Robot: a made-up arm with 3 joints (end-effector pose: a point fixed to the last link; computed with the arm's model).
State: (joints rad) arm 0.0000 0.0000 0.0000
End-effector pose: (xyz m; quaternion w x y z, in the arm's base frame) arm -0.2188 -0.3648 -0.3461 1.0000 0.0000 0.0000 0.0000
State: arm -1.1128 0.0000 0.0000
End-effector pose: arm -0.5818 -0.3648 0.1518 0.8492 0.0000 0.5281 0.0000
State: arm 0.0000 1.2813 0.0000
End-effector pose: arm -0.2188 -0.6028 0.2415 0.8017 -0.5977 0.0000 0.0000
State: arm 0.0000 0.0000 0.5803
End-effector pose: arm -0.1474 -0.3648 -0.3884 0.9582 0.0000 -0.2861 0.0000
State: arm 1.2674 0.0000 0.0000
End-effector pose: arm 0.4507 -0.3648 -0.1757 0.8058 0.0000 -0.5921 0.0000
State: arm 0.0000 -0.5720 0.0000
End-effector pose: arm -0.2188 -0.0756 -0.4228 0.9594 0.2821 0.0000 0.0000
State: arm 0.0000 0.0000 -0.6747
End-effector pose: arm -0.2569 -0.3648 -0.2580 0.9436 0.0000 0.3310 0.0000
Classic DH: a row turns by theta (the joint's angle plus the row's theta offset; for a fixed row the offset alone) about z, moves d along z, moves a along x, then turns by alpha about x. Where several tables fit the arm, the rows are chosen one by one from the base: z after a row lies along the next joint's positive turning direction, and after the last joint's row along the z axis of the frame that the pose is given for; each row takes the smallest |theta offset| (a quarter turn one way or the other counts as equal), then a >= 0, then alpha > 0; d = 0 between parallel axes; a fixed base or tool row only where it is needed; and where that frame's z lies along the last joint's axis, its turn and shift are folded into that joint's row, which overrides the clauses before.
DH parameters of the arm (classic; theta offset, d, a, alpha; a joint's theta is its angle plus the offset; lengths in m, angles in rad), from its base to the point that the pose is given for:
base (fixed): 0 0.1947 0 1.5708
joint 1: -1.5708 0.0897 0.0874 1.5708
joint 2: 0 0.1123 0.355 -1.5708
joint 3: -1.5708 0.2751 0.1065 1.5708
tool (fixed): 3.1416 -0.0984 0 0

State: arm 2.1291 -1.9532 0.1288
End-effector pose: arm 0.2518 0.4455 0.1099 0.2394 0.4476 -0.5061 0.6973
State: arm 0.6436 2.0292 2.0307
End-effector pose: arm -0.1851 -0.3327 0.4800 0.1222 -0.6531 -0.5136 0.5429
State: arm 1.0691 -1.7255 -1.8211
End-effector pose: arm 0.1971 0.1774 -0.1201 0.6049 0.0952 0.2388 0.7536
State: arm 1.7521 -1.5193 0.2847
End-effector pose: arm 0.4142 0.3749 0.0806 0.3805 0.5115 -0.6172 0.4611
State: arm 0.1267 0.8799 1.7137
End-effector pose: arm 0.0205 -0.6090 0.0362 0.5480 -0.2987 -0.7199 0.3036
